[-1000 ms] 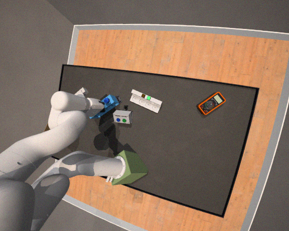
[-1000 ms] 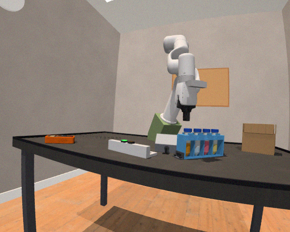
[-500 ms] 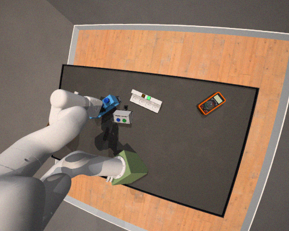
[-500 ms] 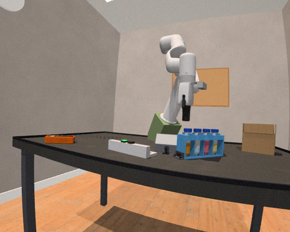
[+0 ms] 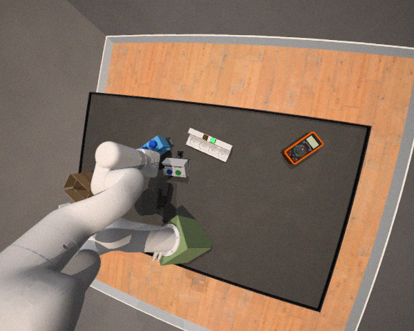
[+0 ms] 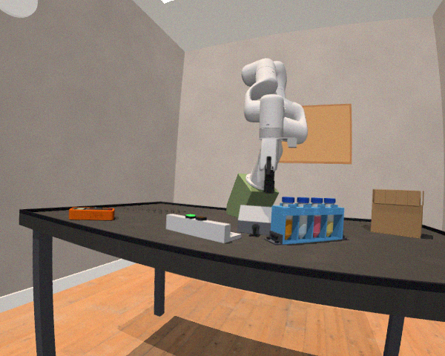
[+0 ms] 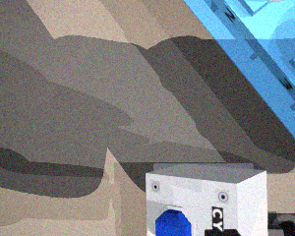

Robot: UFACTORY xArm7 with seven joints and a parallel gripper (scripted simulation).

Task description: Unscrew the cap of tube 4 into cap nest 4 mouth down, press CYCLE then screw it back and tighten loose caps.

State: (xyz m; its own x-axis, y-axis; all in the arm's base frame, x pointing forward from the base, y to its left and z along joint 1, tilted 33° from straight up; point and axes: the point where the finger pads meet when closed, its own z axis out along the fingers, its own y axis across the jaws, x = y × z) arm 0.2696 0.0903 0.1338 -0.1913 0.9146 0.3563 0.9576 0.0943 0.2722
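My hand is 8 cm above the green ready key, 6 cm to the left of it and 2 cm past it. Round my hand: blue cycle key (8 cm below, 3 cm behind, 1 cm to the right); key housing (9 cm below, 3 cm to the right); tube neck (8 cm to the left, 8 cm ahead, 3 cm below).
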